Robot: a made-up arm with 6 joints. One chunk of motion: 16 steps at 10 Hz.
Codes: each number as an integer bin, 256 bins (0 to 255) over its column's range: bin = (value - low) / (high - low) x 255, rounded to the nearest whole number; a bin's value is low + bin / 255 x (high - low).
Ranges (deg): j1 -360.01..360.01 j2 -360.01..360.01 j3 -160..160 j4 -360.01..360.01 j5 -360.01..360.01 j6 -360.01..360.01
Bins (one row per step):
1: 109 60 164 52 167 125
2: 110 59 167 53 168 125
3: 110 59 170 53 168 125
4: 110 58 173 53 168 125
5: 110 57 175 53 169 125
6: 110 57 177 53 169 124
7: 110 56 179 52 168 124
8: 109 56 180 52 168 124
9: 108 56 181 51 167 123
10: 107 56 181 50 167 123
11: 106 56 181 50 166 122
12: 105 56 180 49 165 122
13: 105 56 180 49 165 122
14: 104 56 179 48 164 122
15: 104 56 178 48 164 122
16: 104 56 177 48 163 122
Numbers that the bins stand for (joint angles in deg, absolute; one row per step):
1: -52.24 -190.59 45.80 -213.18 111.53 -7.06
2: -49.41 -193.42 49.57 -210.36 114.36 -7.06
3: -49.41 -193.42 53.33 -210.36 114.36 -7.06
4: -49.41 -196.24 57.10 -210.36 114.36 -7.06
5: -49.41 -199.06 59.61 -210.36 117.18 -7.06
6: -49.41 -199.06 62.12 -210.36 117.18 -9.88
7: -49.41 -201.89 64.63 -213.18 114.36 -9.88
8: -52.24 -201.89 65.88 -213.18 114.36 -9.88
9: -55.06 -201.89 67.14 -216.01 111.53 -12.71
10: -57.88 -201.89 67.14 -218.83 111.53 -12.71
11: -60.71 -201.89 67.14 -218.83 108.71 -15.53
12: -63.53 -201.89 65.88 -221.65 105.89 -15.53
13: -63.53 -201.89 65.88 -221.65 105.89 -15.53
14: -66.35 -201.89 64.63 -224.48 103.06 -15.53
15: -66.35 -201.89 63.37 -224.48 103.06 -15.53
16: -66.35 -201.89 62.12 -224.48 100.24 -15.53

